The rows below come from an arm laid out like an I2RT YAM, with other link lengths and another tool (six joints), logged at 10 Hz.
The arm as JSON. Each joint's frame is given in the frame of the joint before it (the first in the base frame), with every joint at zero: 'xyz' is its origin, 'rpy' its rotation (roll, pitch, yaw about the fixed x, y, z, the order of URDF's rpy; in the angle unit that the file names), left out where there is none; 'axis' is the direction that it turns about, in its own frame. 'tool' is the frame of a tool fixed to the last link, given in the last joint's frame.
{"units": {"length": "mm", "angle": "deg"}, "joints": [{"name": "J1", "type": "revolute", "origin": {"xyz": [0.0, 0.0, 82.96]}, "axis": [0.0, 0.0, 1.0]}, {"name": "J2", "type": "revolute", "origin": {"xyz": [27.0, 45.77, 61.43], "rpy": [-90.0, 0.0, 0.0]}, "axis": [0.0, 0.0, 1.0]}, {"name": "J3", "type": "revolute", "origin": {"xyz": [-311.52, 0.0, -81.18], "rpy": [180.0, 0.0, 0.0]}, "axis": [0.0, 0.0, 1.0]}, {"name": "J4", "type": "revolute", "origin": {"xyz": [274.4, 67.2, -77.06]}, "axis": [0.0, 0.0, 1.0]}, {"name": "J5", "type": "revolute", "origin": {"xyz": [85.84, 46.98, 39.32], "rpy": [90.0, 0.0, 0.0]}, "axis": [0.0, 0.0, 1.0]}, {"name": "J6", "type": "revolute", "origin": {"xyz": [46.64, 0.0, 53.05], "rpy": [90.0, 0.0, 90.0]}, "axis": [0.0, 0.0, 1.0]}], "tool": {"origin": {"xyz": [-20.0, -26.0, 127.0], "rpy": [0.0, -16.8, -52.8]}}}
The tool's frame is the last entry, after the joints.
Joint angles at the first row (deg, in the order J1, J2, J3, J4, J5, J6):
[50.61 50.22 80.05 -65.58 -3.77 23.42]
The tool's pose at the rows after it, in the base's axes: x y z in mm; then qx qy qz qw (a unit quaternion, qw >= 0):
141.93, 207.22, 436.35, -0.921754, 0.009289, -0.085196, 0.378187
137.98, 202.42, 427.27, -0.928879, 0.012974, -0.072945, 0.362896
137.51, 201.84, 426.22, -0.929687, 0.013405, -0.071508, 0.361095
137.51, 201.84, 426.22, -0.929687, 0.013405, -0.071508, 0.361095
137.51, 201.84, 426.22, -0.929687, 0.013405, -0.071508, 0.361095
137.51, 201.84, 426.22, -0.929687, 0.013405, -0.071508, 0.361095
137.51, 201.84, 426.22, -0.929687, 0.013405, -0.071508, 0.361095
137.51, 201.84, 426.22, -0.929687, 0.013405, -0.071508, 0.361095
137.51, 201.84, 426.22, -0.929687, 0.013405, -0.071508, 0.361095
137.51, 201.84, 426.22, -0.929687, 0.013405, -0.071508, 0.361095
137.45, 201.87, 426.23, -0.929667, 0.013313, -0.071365, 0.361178
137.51, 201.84, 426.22, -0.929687, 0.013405, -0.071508, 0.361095
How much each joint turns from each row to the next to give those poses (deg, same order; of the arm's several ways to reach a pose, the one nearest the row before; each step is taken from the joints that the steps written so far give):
[0.00 0.06 0.00 -3.06 -0.02 0.00]
[0.00 0.00 0.00 -2.43 0.00 0.00]
[0.00 0.00 0.00 -0.28 0.00 0.00]
[0.00 0.00 0.00 0.00 0.00 0.00]
[0.00 0.00 0.00 0.00 0.00 0.00]
[0.00 0.00 0.00 0.00 0.00 0.00]
[0.00 0.00 0.00 0.00 0.00 0.00]
[0.00 0.00 0.00 0.00 0.00 0.00]
[0.00 0.00 0.00 0.00 0.00 0.00]
[0.00 0.00 0.00 0.00 0.00 0.00]
[0.00 0.00 0.00 0.00 -0.02 0.00]
[0.00 0.00 0.00 0.00 0.02 0.00]

